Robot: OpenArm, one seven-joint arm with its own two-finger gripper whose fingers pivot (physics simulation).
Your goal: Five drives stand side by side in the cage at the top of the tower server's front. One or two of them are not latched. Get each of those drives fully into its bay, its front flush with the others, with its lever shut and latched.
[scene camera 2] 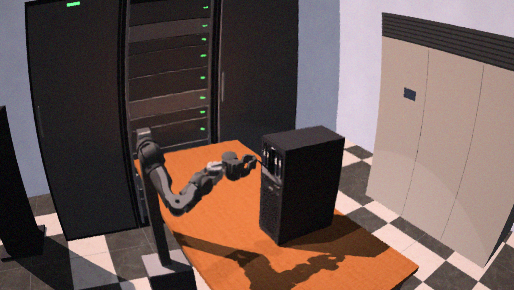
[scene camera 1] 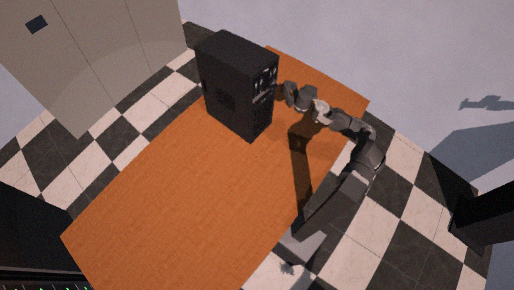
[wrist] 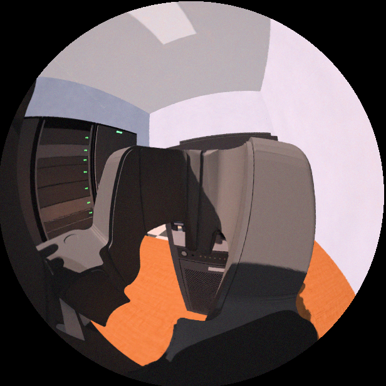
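The black tower server (scene camera 1: 225, 95) (scene camera 2: 310, 185) (wrist: 202, 285) stands upright on the orange table. The drives (scene camera 1: 265, 80) (scene camera 2: 272, 159) sit side by side in the cage at the top of its front, with light marks on their faces. A thin dark piece (scene camera 1: 274, 86) (scene camera 2: 261, 163) sticks out from the cage front toward my fingertips; it may be a lever. My gripper (scene camera 1: 283, 87) (scene camera 2: 255, 161) (wrist: 206, 203) is shut, just in front of the cage, with nothing seen between its fingers. In the wrist view the fingers hide most of the cage, so latches and flushness cannot be told.
The orange table (scene camera 1: 185, 195) (scene camera 2: 200, 155) (wrist: 150, 280) extends around the tower. A rack with green lights (scene camera 2: 167, 87) (wrist: 65, 175) stands behind the arm in scene camera 2. Beige cabinets (scene camera 1: 90, 60) (scene camera 2: 440, 140) stand beyond the tower.
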